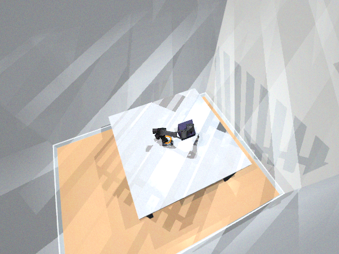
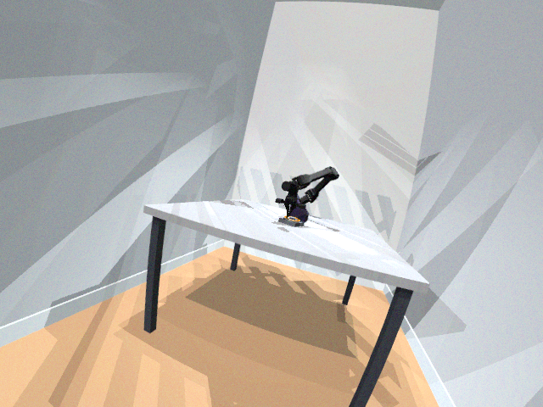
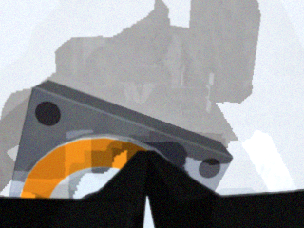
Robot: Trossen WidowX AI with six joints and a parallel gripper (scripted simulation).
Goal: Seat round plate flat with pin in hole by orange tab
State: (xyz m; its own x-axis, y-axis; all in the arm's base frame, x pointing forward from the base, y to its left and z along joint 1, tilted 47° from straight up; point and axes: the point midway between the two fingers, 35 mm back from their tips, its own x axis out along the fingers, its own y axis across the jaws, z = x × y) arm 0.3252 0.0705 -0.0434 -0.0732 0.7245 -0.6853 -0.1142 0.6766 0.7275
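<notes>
Right now the round plate is 3 cm behind my gripper tip and 1 cm below it. The rest, counted from my gripper tip: base: 5 cm behind, 2 cm to the left, 2 cm below.
</notes>
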